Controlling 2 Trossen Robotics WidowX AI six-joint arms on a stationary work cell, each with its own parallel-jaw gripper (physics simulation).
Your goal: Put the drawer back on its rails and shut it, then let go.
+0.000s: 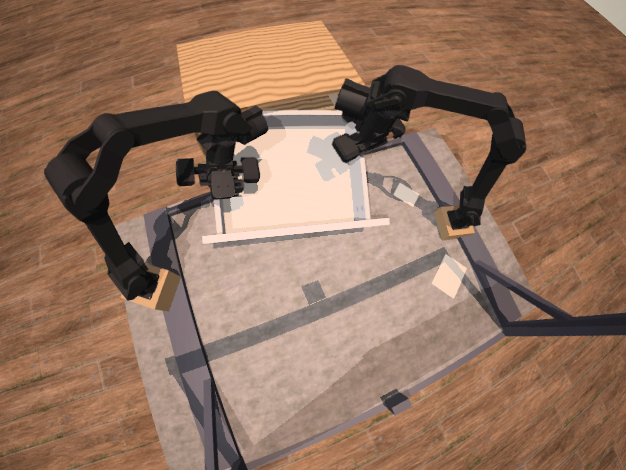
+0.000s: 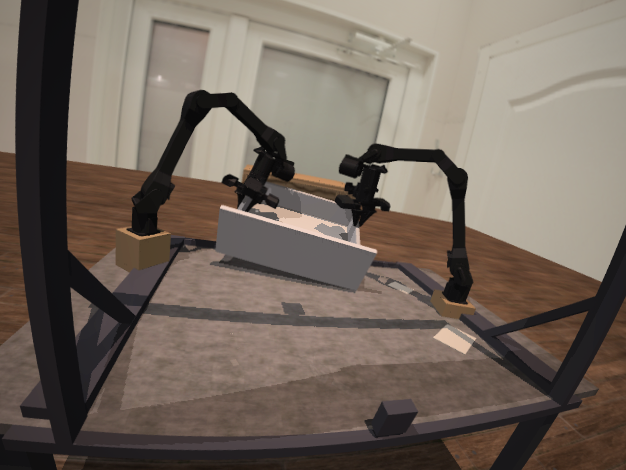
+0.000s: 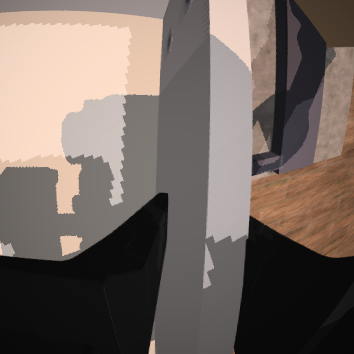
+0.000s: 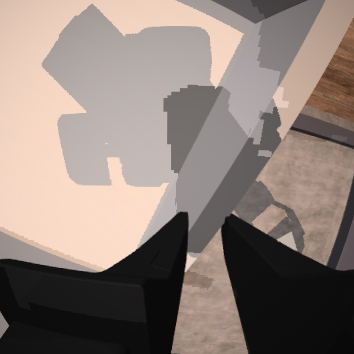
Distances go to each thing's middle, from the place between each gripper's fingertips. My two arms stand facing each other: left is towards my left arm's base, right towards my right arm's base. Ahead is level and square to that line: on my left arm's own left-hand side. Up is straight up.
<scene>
The white drawer [image 1: 304,186] lies 20 cm to the left of my right hand, 4 cm below it and 2 cm behind it. Round my right hand: wooden cabinet [image 1: 324,102] (27 cm ahead, 21 cm to the left, 11 cm below); wooden cabinet top [image 1: 264,67] (27 cm ahead, 21 cm to the left, 10 cm above); tan arm base [image 2: 132,251] (62 cm to the left, 21 cm behind, 12 cm below).
Right now the white drawer is 190 mm to the right of my left hand and 20 mm below it. Round my left hand: wooden cabinet: 290 mm ahead, 180 mm to the right, 90 mm below; then wooden cabinet top: 290 mm ahead, 180 mm to the right, 130 mm above; then tan arm base: 230 mm to the left, 190 mm behind, 90 mm below.
</scene>
